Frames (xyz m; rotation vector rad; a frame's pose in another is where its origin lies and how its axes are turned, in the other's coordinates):
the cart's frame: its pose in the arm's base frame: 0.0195 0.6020 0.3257 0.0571 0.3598 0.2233
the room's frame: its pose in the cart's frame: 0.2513 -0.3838 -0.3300 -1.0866 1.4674 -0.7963
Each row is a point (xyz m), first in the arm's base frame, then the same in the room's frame.
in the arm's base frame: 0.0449 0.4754 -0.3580
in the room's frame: -0.0687 0.3442 0.0484
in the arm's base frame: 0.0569 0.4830 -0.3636
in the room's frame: -0.0722 0.3438 0.0633
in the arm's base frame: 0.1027 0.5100 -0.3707
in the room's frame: -0.0901 0.3311 0.1122
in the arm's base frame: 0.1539 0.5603 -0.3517
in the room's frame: -0.1398 0.3029 0.1596
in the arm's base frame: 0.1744 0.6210 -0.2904
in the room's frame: -0.2194 0.2641 0.1642
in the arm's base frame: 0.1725 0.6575 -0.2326
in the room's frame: -0.2774 0.2334 0.1449
